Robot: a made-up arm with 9 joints. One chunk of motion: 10 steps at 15 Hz.
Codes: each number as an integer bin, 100 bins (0 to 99) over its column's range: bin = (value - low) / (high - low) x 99, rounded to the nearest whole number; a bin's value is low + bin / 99 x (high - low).
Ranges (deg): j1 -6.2..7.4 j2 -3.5..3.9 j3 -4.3..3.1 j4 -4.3..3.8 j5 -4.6..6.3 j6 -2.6..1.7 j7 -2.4..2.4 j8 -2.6..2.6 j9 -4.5..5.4
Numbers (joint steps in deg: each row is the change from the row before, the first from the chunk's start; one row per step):
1: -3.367 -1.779 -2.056 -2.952 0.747 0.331 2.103 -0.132 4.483
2: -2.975 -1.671 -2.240 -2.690 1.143 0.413 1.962 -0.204 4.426
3: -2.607 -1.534 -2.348 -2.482 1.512 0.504 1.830 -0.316 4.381
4: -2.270 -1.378 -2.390 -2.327 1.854 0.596 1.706 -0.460 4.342
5: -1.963 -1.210 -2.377 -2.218 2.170 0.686 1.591 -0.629 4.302
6: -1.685 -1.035 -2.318 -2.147 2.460 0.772 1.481 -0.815 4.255
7: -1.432 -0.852 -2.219 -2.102 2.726 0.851 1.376 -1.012 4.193
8: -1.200 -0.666 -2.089 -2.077 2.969 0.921 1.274 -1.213 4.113
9: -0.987 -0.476 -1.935 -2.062 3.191 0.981 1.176 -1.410 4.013
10: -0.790 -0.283 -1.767 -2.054 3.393 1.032 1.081 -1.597 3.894
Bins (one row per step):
1: 21 23 30 16 49 67 93 47 90
2: 23 24 28 20 52 69 90 46 89
3: 26 26 26 22 56 71 87 43 89
4: 29 28 26 24 59 74 85 41 88
5: 31 31 26 25 61 76 82 38 88
6: 33 33 27 26 64 78 80 34 88
7: 35 35 28 27 67 79 78 30 87
8: 36 38 30 27 69 81 76 26 86
9: 38 40 32 27 71 82 74 23 85
10: 39 43 34 27 73 84 72 19 84

